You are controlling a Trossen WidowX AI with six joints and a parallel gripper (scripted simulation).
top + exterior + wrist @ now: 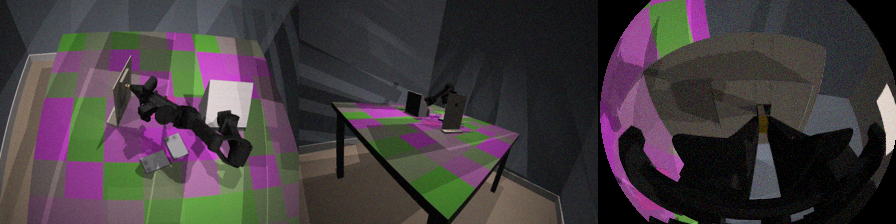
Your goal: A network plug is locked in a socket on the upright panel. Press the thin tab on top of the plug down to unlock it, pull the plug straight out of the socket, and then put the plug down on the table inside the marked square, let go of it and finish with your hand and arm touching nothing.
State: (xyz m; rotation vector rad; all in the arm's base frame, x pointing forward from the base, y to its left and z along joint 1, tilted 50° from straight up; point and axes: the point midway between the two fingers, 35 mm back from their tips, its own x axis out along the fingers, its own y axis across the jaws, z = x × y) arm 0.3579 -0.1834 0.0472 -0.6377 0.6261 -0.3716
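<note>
My gripper tip is now 15 cm past the marked pink square, 2 cm to the left of it and 20 cm above it. From my gripper tip the other things lie so: upright grey panel (3 cm ahead, 2 cm to the right, 8 cm below); then small yellow plug (right at my gripper tip).
</note>
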